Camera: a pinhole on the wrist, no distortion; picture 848 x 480 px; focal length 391.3 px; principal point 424.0 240.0 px. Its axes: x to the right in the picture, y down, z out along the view. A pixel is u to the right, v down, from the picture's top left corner.
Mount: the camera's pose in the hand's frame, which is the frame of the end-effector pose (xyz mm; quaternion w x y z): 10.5 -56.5 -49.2 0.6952 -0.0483 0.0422 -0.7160
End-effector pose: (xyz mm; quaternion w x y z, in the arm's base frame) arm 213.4 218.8 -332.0 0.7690 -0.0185 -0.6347 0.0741
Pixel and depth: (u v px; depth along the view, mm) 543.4 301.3 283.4
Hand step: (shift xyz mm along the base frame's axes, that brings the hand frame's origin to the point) -193.3 -143.5 147.3
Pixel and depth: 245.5 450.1 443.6
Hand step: -306.8 159.0 353.0
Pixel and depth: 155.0 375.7 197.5
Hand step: -121.0 83.4 121.5
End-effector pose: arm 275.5 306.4 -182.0 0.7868 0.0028 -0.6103 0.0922
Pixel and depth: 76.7 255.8 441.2
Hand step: -393.9 300.5 153.0
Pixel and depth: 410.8 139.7 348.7
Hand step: -297.5 -79.8 50.9
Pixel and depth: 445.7 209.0 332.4
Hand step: -255.7 -100.2 105.5
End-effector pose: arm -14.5 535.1 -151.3 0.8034 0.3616 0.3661 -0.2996
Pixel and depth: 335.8 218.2 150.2
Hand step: 33.7 -97.2 21.5
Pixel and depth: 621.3 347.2 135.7
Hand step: -28.5 -148.6 -57.5
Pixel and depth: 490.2 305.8 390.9
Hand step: 100.3 -359.7 11.9
